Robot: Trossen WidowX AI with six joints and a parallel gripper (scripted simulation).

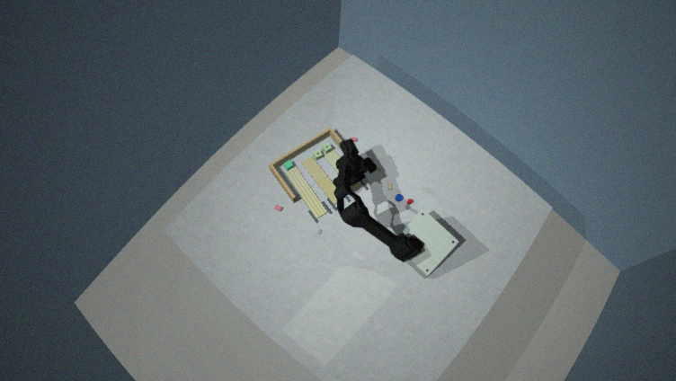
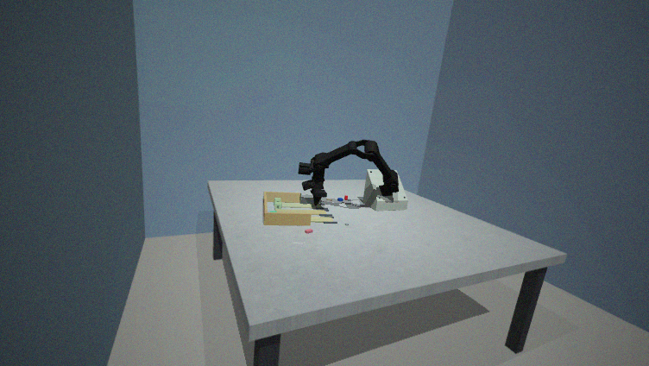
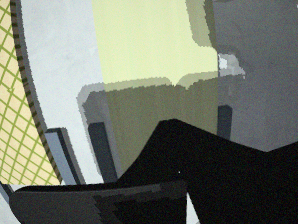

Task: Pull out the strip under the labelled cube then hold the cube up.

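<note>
My gripper tip is 19 cm past the blue piece and 8 cm to the left of it. From my gripper tip the other things lie so: red piece: 24 cm behind, 9 cm to the right.
</note>
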